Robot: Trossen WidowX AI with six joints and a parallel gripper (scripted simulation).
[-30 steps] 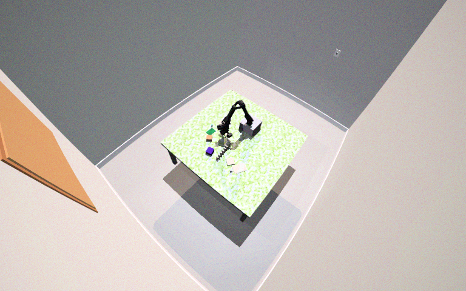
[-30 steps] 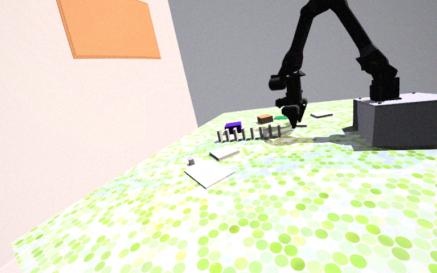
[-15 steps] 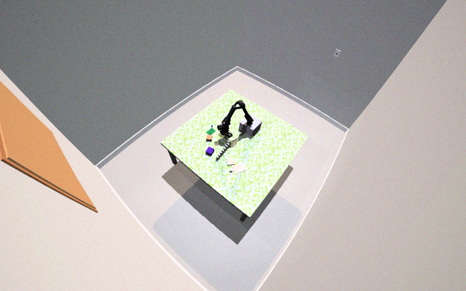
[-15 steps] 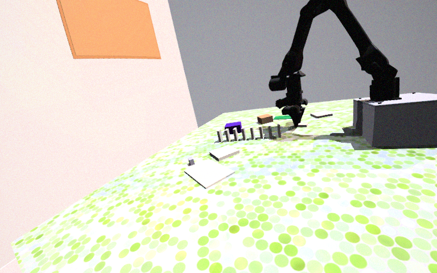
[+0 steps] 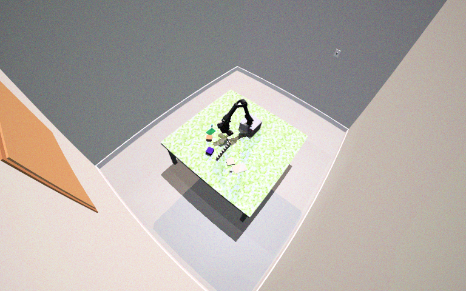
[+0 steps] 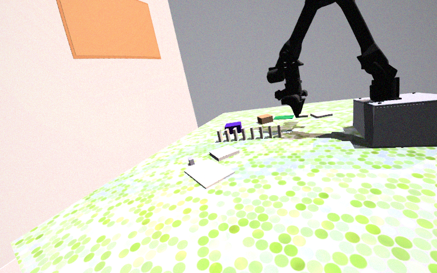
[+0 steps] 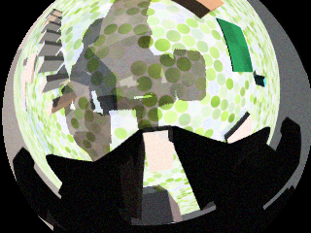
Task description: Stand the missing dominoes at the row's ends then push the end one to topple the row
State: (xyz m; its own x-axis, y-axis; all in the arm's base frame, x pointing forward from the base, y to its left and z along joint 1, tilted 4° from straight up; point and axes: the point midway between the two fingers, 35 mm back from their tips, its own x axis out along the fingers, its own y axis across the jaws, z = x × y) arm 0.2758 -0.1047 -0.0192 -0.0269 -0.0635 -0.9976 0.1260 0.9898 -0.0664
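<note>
The brown block lies 180 mm ahead of my gripper tip, 100 mm to the right of it and 30 mm below it. Also, from my gripper tip: green flat piece 170 mm to the right, 100 mm ahead, 40 mm below; then beige tile 170 mm to the right, 90 mm behind, 40 mm below; then small teal cylinder 220 mm to the right, 30 mm below, 30 mm ahead.
</note>
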